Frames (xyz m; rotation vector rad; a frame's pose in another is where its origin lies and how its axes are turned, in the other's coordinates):
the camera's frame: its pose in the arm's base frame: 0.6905 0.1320 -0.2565 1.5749 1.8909 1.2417
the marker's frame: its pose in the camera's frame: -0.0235 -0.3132 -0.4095 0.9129 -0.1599 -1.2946
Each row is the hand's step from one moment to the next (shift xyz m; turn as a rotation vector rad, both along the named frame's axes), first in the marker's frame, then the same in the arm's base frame.
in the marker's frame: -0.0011 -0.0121 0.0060 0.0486 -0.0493 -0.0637
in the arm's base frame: 0.0000 -0.0133 -0.0026 -0.0802 -0.0212 0.0444
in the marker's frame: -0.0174 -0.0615 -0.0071 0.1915 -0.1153 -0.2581
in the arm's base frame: -0.0035 -0.0592 0.0249 -0.2978 -0.0068 0.1668
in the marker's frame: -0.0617 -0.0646 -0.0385 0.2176 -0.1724 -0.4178
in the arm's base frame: 0.0232 -0.0608 0.0723 -0.3964 -0.0128 0.3072
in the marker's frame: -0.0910 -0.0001 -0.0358 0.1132 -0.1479 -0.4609
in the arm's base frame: 0.0672 -0.0053 0.0708 -0.3135 0.0050 0.3858
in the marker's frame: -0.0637 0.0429 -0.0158 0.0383 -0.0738 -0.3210
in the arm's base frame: 0.0619 0.0345 0.0336 -0.1747 0.0244 0.2808
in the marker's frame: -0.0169 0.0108 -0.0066 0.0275 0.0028 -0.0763
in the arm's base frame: 0.0154 0.0093 0.0111 -0.0525 0.0281 0.0552
